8 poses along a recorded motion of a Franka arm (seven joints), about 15 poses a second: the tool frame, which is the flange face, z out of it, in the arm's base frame.
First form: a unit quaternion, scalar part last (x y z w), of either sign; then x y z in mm.
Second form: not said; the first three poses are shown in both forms.
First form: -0.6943, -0.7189, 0.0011, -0.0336, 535, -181, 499
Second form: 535, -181, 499; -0.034, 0.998, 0.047; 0.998, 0.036, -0.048; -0.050, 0.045, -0.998
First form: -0.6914, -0.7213, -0.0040, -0.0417, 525, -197, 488
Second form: 525, -197, 488; -0.041, 0.997, 0.066; 0.998, 0.044, -0.052; -0.055, 0.063, -0.996
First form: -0.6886, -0.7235, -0.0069, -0.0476, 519, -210, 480
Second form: 519, -210, 480; -0.047, 0.996, 0.078; 0.997, 0.052, -0.056; -0.059, 0.076, -0.995
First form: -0.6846, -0.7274, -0.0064, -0.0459, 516, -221, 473
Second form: 516, -221, 473; -0.058, 0.995, 0.076; 0.997, 0.063, -0.054; -0.058, 0.072, -0.996
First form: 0.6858, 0.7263, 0.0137, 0.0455, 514, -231, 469
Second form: 514, -231, 469; -0.055, 0.995, 0.085; 0.997, 0.059, -0.043; -0.047, 0.082, -0.995
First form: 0.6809, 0.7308, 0.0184, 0.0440, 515, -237, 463
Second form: 515, -237, 463; -0.069, 0.994, 0.089; 0.997, 0.072, -0.033; -0.039, 0.087, -0.995
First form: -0.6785, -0.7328, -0.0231, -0.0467, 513, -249, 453
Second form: 513, -249, 453; -0.075, 0.992, 0.100; 0.996, 0.078, -0.030; -0.037, 0.097, -0.995
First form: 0.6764, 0.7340, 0.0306, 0.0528, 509, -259, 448
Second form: 509, -259, 448; -0.079, 0.990, 0.119; 0.996, 0.083, -0.027; -0.036, 0.116, -0.993
